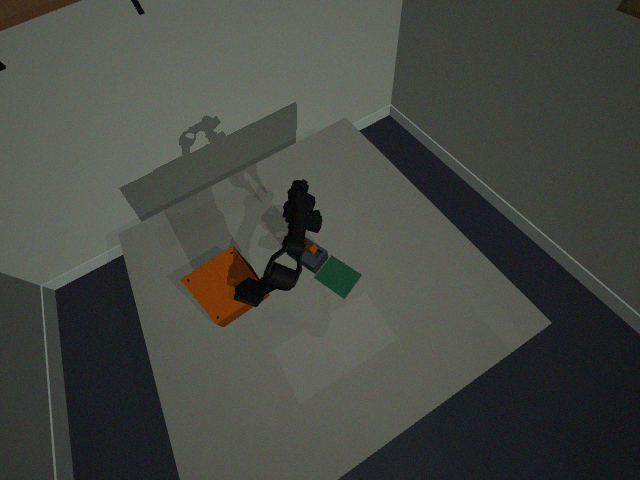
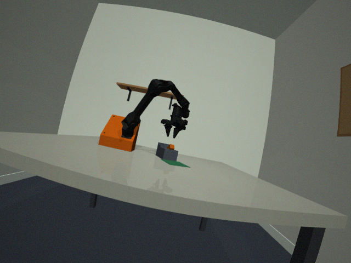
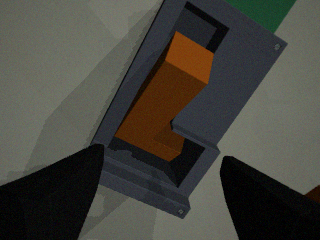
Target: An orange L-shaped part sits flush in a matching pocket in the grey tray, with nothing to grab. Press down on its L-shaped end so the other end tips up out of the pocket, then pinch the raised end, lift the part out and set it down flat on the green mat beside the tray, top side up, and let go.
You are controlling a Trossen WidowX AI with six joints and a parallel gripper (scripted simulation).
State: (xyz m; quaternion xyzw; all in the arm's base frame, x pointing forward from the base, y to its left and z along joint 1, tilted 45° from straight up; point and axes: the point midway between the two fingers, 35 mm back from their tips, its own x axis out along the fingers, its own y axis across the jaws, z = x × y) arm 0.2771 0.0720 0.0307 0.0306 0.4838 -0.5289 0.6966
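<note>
Now: gripper tip 10 cm above the orange L-shaped part, 2 cm past it and 1 cm to the right of it. The rest, counted from my gripper tip: green mat 16 cm to the right, 15 cm below, 4 cm ahead.
</note>
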